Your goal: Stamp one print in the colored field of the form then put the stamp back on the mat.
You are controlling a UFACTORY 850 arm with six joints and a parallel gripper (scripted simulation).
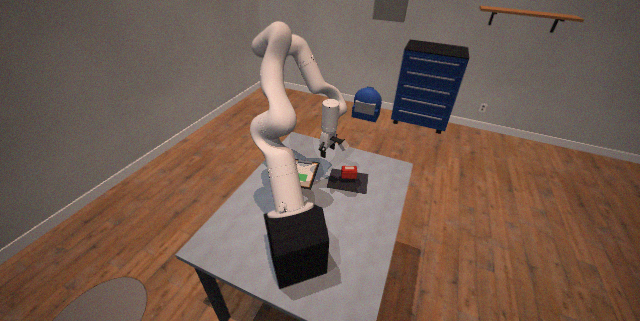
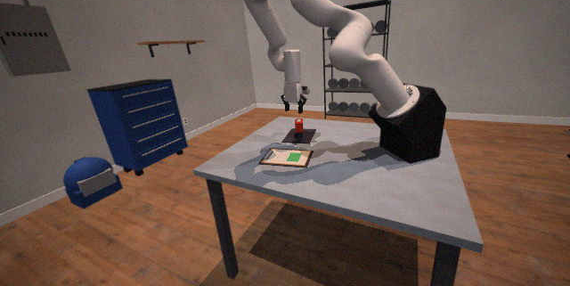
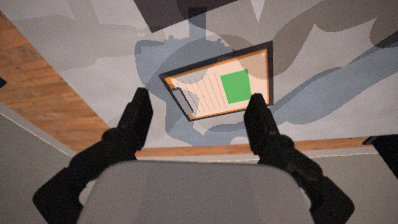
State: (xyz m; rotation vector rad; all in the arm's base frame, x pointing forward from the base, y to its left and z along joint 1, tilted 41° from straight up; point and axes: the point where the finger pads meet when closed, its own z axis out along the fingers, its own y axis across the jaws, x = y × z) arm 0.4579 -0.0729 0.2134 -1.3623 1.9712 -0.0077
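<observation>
Right now my hand is 30 mm short of the red stamp, 130 mm to the left of it and 150 mm above it. Round my hand: clipboard: 10 mm ahead, 170 mm to the left, 200 mm below; stamp base: 30 mm ahead, 130 mm to the right, 190 mm below; mat: 30 mm ahead, 130 mm to the right, 200 mm below.
</observation>
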